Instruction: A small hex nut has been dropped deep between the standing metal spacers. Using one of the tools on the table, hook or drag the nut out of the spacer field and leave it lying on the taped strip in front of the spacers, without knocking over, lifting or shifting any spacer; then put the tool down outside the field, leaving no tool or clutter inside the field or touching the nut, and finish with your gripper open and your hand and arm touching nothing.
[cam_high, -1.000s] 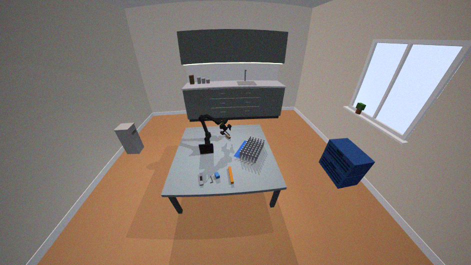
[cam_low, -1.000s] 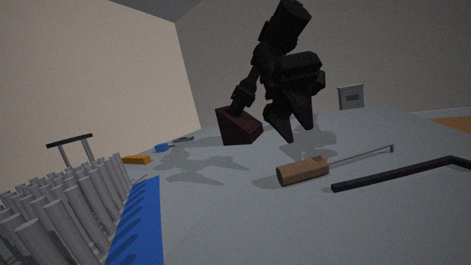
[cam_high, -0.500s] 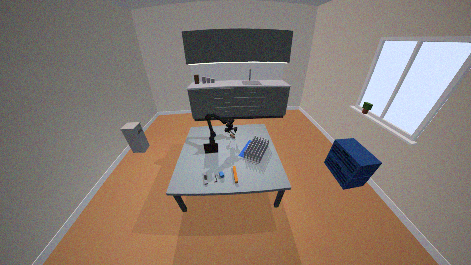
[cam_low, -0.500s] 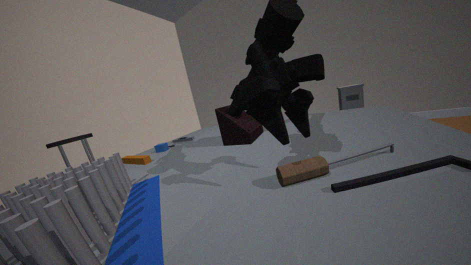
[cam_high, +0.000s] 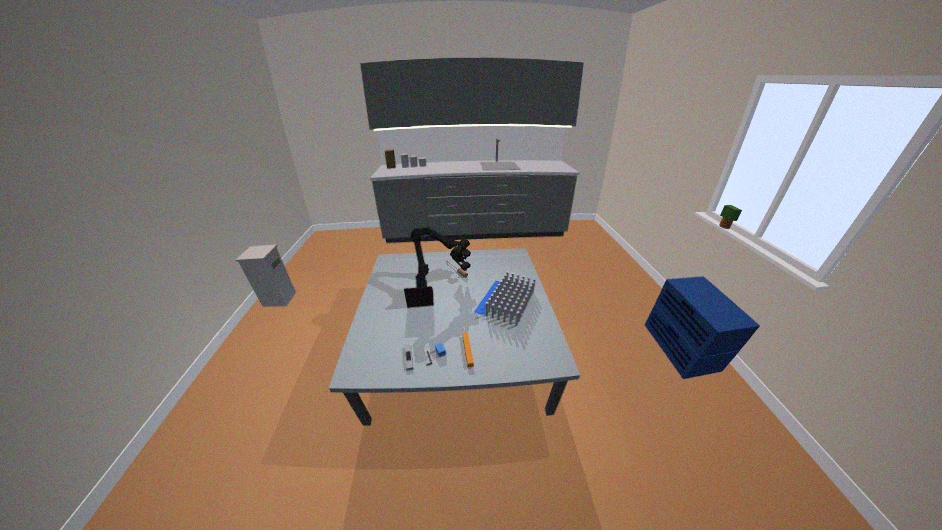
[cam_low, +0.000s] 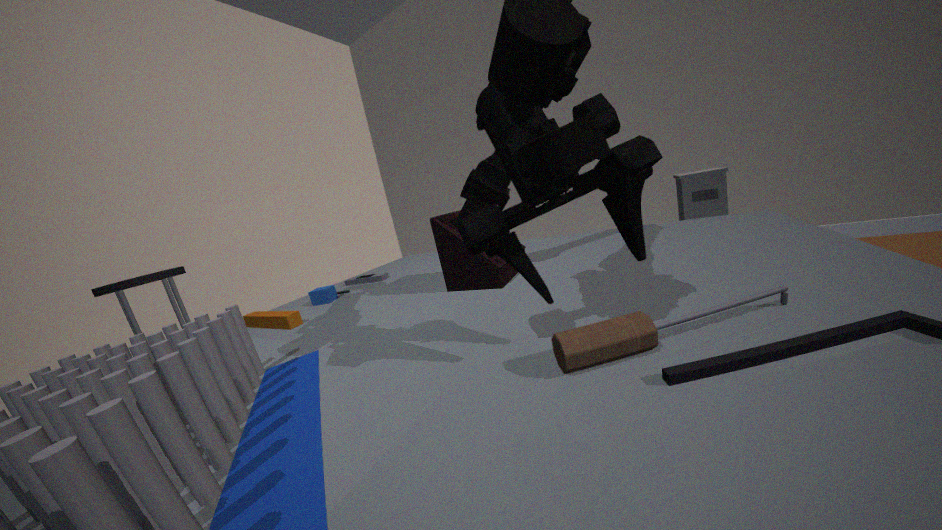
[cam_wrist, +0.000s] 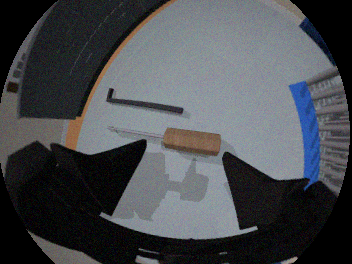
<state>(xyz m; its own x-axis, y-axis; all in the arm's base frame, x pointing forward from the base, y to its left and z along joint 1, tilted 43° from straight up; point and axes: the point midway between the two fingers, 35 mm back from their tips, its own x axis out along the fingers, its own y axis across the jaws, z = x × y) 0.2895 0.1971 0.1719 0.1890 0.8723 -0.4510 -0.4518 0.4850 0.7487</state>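
The hook tool is 5 cm behind my gripper tip, 9 cm to the left of it and 6 cm below it. Also, from my gripper tip: hex nut 32 cm ahead, 34 cm to the right, 7 cm below; blue taped strip 16 cm ahead, 29 cm to the right, 8 cm below; orange block 5 cm behind, 72 cm to the right, 6 cm below.
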